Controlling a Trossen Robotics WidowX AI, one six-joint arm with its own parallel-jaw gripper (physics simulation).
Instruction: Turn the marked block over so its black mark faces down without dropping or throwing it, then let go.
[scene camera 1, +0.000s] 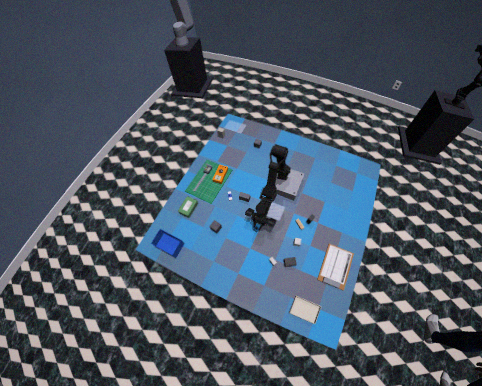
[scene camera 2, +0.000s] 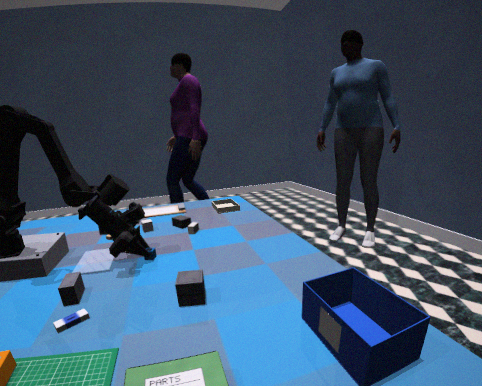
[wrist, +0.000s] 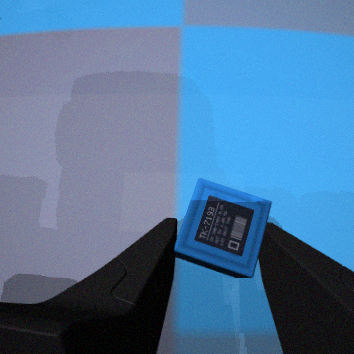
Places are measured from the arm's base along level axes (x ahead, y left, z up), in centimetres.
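Where they show: gripper, between the fingertips: (scene camera 1: 256, 228) (scene camera 2: 149, 253) (wrist: 216, 231); arm's base, origin of its link: (scene camera 1: 282, 175) (scene camera 2: 10, 252).
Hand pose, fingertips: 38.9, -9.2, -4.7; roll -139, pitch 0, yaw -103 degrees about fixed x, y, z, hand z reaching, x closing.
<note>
Things, the pixels of their top centre, and the offset from my fingertips, as dx, dy, dz. Level surfaces: height alone.
- marked block, centre of its top: (wrist: 224, 224) (scene camera 2: 149, 249) +0.0, -0.1, +1.2
- grey tiled mat, height of its surface: dz -1.5
- blue-and-white piece, centre of its top: (scene camera 2: 70, 317) -18.9, -22.2, -0.3
- open blue bin, centre of its top: (scene camera 2: 360, 298) (scene camera 1: 165, 241) +22.8, -49.9, +6.0
The marked block (wrist: 223, 227) (scene camera 2: 151, 253) is small and blue. Its dark label with "TK-7193" and a barcode faces up towards the wrist camera. It sits at a slight angle between the fingertips, with a finger against each side. My gripper (wrist: 216, 231) (scene camera 2: 142, 252) (scene camera 1: 257, 226) points down and is shut on the block, low over the blue and grey tiled mat (scene camera 1: 235, 275). The block's underside is hidden, and the arm hides the block in scene camera 1.
Dark blocks (scene camera 2: 190, 288) (scene camera 2: 71, 289), a blue-and-white piece (scene camera 2: 71, 320) and an open blue bin (scene camera 2: 370, 350) (scene camera 1: 168, 243) stand on the bin side. Small blocks (scene camera 1: 297, 241) (scene camera 1: 290, 262) lie on the other side. The arm's grey base (scene camera 1: 290, 185) is behind.
</note>
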